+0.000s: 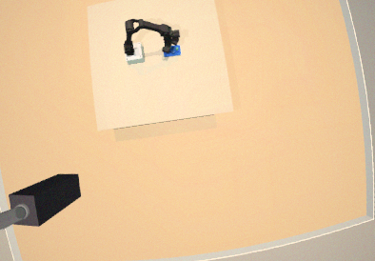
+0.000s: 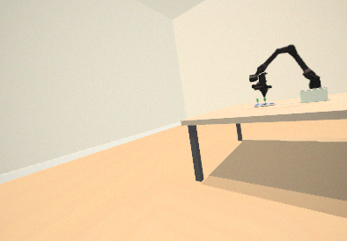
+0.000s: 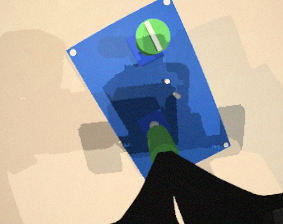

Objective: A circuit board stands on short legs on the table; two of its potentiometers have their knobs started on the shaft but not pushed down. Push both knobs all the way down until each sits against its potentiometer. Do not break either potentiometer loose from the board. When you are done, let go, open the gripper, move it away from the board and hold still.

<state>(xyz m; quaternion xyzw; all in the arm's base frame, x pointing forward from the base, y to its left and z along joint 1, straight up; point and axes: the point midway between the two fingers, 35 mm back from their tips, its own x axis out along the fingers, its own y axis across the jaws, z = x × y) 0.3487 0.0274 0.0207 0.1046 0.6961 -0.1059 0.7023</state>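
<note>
Right now my gripper tip is 2 cm above the green knob.
</note>
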